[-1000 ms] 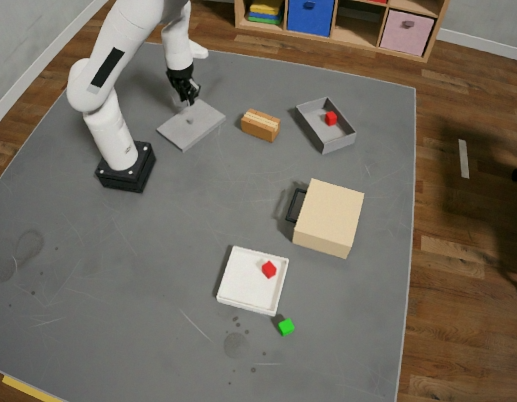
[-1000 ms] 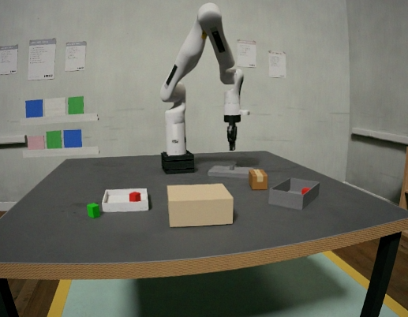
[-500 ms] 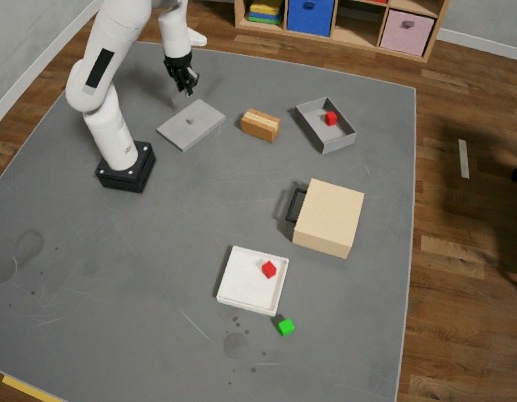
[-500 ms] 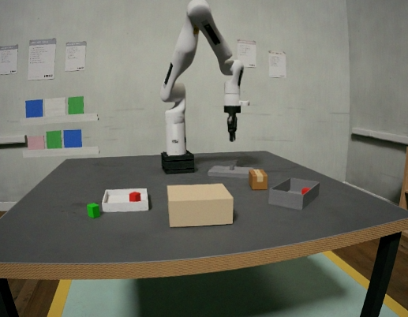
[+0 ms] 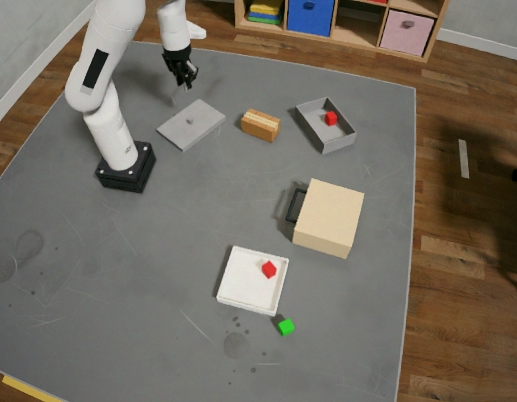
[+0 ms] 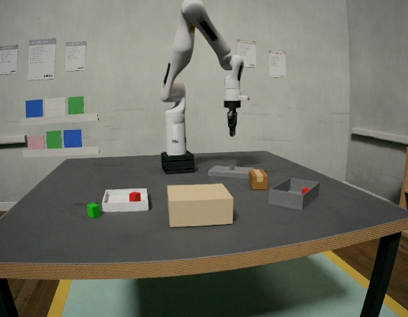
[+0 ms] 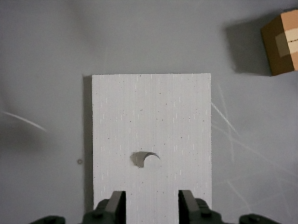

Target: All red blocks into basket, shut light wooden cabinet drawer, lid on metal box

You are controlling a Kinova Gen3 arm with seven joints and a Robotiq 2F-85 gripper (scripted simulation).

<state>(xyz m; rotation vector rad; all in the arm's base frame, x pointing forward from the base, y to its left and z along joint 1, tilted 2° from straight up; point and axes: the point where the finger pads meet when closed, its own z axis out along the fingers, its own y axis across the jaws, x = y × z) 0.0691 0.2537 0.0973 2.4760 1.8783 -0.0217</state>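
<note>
Right now my hand is 400 mm short of the metal box, 180 mm to the right of it and 160 mm above it. Also, from my hand: blue block (200 mm ahead, 170 mm below, 80 mm to the left); cardboard box (210 mm ahead, 150 mm below, 80 mm to the left); lid (170 mm below).
</note>
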